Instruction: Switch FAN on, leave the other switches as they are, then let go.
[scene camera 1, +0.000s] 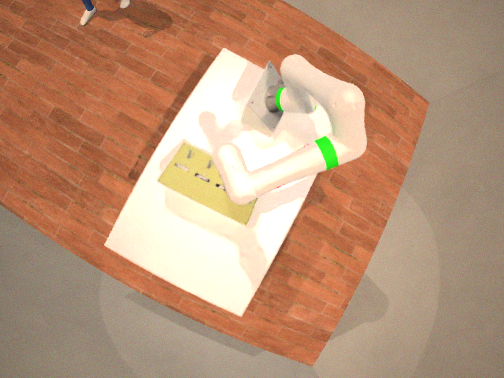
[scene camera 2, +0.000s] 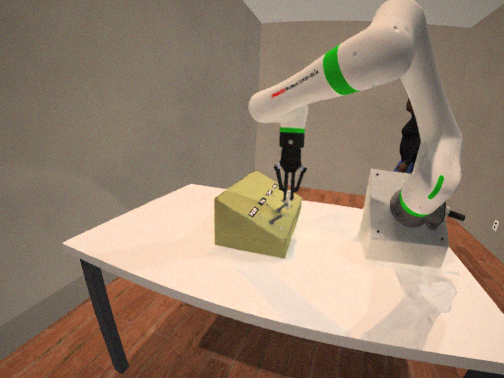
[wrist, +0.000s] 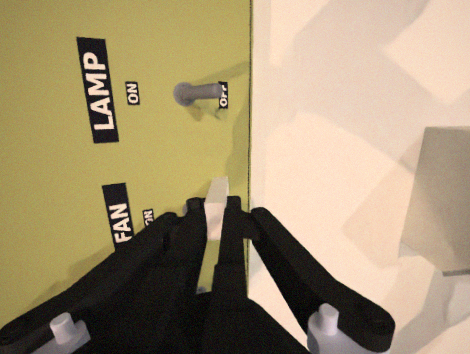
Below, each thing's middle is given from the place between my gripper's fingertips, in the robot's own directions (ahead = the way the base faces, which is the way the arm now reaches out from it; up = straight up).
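The olive switch box (scene camera 2: 242, 214), as I see it, is 20 mm below my hand, 110 mm ahead of it and 20 mm to the right of it.
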